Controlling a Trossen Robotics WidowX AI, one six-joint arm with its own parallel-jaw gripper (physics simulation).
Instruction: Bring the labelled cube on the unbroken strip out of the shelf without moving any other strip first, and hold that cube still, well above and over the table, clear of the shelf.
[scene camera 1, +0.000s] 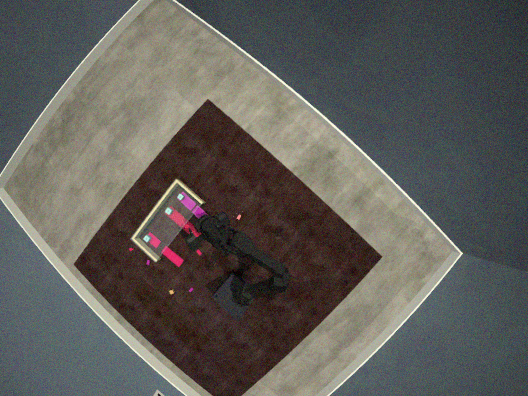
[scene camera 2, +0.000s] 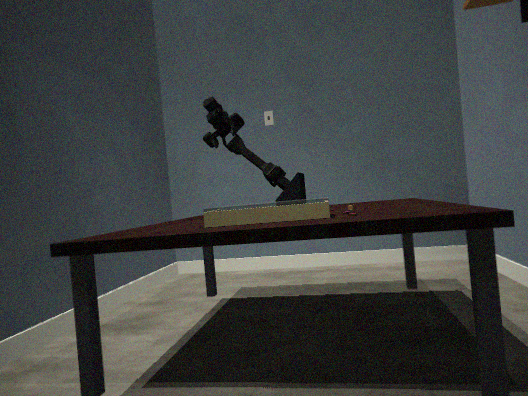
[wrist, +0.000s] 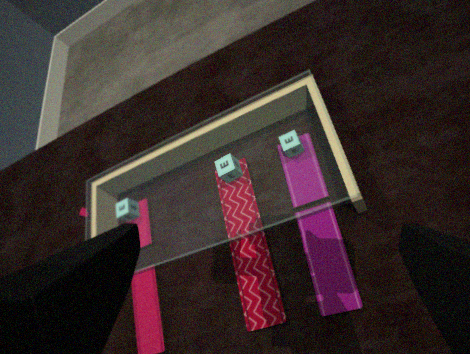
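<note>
Three pale cubes marked "E" sit on the inner ends of three strips in the shelf (scene camera 1: 155, 209) (scene camera 2: 266, 213) (wrist: 200, 132), under its clear top. The red zigzag strip (scene camera 1: 177, 218) (wrist: 255, 270) runs unbroken beneath the middle cube (scene camera 1: 168, 211) (wrist: 227, 166). The magenta strip (scene camera 1: 189, 202) (wrist: 306, 175), under the right cube (wrist: 289, 142), has a narrow gap near the shelf's open edge. The plain pink strip (scene camera 1: 172, 256) (wrist: 147, 310), under the left cube (wrist: 127, 210), has a wider gap. My gripper (scene camera 1: 204, 229) (scene camera 2: 222, 134) (wrist: 269, 236) is open and empty, high above the strips' outer ends.
Small loose bits lie on the table, including a salmon bit (scene camera 1: 238, 216), a pink bit (scene camera 1: 198, 252), an orange bit (scene camera 1: 171, 291) and a magenta bit (scene camera 1: 190, 289). The shelf has a back wall and two side walls; its open side faces the arm's base (scene camera 1: 231, 298) (scene camera 2: 295, 189).
</note>
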